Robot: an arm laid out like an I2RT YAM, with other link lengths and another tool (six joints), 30 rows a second.
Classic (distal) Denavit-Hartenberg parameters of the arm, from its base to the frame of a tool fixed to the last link. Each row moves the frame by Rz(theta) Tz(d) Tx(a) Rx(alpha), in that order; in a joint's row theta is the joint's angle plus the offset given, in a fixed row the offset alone. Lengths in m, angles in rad.
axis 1: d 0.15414; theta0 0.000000; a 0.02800; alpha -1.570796
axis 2: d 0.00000; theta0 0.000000; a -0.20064; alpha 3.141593
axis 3: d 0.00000; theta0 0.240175; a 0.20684; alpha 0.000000
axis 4: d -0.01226; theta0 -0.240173; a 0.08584; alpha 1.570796
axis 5: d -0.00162; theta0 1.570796; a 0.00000; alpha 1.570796
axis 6: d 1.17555; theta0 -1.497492; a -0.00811; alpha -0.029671
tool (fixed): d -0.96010; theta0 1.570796; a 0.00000; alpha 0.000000
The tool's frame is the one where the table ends.
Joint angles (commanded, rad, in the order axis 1, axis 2, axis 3, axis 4, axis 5, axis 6), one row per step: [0.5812 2.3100 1.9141 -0.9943 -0.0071 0.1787]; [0.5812 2.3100 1.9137 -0.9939 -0.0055 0.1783]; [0.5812 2.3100 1.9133 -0.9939 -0.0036 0.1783]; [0.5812 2.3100 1.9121 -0.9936 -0.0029 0.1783]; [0.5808 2.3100 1.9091 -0.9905 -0.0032 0.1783]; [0.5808 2.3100 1.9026 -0.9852 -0.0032 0.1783]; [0.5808 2.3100 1.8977 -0.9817 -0.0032 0.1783]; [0.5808 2.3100 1.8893 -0.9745 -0.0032 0.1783]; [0.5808 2.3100 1.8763 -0.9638 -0.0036 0.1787]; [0.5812 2.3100 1.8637 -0.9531 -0.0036 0.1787]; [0.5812 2.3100 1.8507 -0.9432 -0.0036 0.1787]
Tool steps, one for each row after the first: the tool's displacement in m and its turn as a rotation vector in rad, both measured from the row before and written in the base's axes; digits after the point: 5 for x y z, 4 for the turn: [0.00018 -0.00030 -0.00013 -0.0014 -0.0009 0.0001]; [0.00012 -0.00041 -0.00016 -0.0018 -0.0007 -0.0003]; [-0.00017 -0.00029 -0.00032 -0.0011 0.0004 -0.0001]; [0.00001 -0.00012 -0.00060 0.0003 0.0001 -0.0003]; [-0.00048 -0.00032 -0.00139 -0.0007 0.0010 0.0000]; [-0.00049 -0.00032 -0.00107 -0.0008 0.0012 0.0000]; [-0.00055 -0.00036 -0.00177 -0.0007 0.0010 0.0000]; [-0.00103 -0.00057 -0.00275 -0.0009 0.0022 -0.0003]; [-0.00101 -0.00046 -0.00265 -0.0010 0.0016 0.0004]; [-0.00124 -0.00082 -0.00279 -0.0017 0.0026 0.0000]
